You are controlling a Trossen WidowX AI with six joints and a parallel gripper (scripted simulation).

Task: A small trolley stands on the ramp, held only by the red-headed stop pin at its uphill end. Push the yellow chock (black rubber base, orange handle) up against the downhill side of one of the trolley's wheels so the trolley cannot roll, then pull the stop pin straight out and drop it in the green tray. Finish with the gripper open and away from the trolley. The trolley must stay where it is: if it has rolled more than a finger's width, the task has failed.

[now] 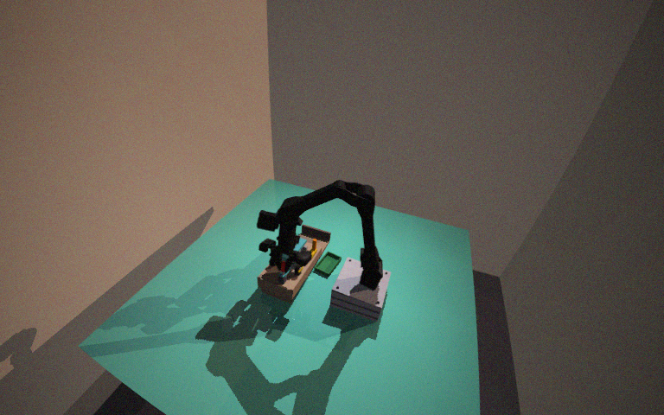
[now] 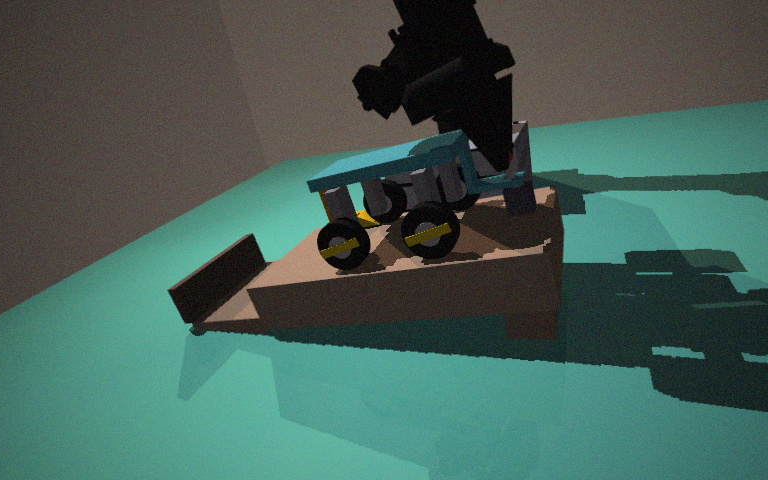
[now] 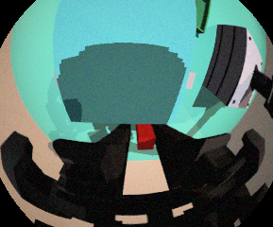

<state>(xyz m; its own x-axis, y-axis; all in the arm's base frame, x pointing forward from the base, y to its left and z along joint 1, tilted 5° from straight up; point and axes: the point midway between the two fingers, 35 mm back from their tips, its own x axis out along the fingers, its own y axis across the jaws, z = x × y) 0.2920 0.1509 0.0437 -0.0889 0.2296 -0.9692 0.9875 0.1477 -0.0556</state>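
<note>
Now: gripper tip right at the red-headed stop pin. The rest, counted from my gripper tip: brown ramp 100 mm to the right, 80 mm below, 30 mm ahead; then yellow chock 190 mm to the right, 50 mm below, 10 mm behind; then blue trolley 90 mm to the right, 30 mm ahead, 20 mm below.
</note>
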